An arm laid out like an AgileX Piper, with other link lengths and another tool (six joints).
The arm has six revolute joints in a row. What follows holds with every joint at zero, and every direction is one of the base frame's.
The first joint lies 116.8 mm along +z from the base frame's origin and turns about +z.
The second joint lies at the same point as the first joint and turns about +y.
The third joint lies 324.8 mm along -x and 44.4 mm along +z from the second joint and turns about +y.
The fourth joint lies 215.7 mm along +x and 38.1 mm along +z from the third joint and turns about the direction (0.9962, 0, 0.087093).
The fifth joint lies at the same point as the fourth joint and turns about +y.
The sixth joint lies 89.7 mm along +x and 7.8 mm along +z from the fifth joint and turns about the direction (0.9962, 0, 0.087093).
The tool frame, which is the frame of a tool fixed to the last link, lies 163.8 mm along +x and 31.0 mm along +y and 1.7 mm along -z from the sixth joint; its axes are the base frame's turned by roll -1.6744, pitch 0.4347 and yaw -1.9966 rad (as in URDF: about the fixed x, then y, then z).
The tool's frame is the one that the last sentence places.
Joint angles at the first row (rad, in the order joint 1, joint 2, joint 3, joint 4, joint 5, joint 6):
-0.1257 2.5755 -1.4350 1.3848 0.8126 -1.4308
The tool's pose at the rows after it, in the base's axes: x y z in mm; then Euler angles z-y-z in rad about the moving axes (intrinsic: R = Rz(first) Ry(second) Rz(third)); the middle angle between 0 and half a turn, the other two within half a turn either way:
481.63 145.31 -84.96 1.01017 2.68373 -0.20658
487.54 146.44 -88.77 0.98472 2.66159 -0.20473
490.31 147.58 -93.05 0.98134 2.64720 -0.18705
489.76 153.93 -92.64 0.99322 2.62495 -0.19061
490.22 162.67 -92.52 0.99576 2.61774 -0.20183
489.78 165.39 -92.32 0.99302 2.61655 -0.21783
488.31 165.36 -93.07 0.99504 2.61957 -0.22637
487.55 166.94 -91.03 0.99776 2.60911 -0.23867
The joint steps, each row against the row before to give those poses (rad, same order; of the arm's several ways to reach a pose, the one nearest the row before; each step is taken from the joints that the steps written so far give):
0.0000 0.0250 -0.0050 0.0625 0.0101 -0.0316
0.0000 0.0197 0.0000 0.0603 0.0026 -0.0395
0.0000 0.0183 0.0000 0.0405 0.0055 -0.0237
0.0068 0.0114 -0.0056 0.0168 0.0205 -0.0235
0.0181 0.0045 -0.0070 0.0119 0.0010 -0.0077
0.0058 0.0000 -0.0033 -0.0020 0.0000 -0.0058
0.0000 0.0000 -0.0011 -0.0094 0.0000 -0.0018
0.0000 0.0004 -0.0029 -0.0023 0.0116 -0.0103

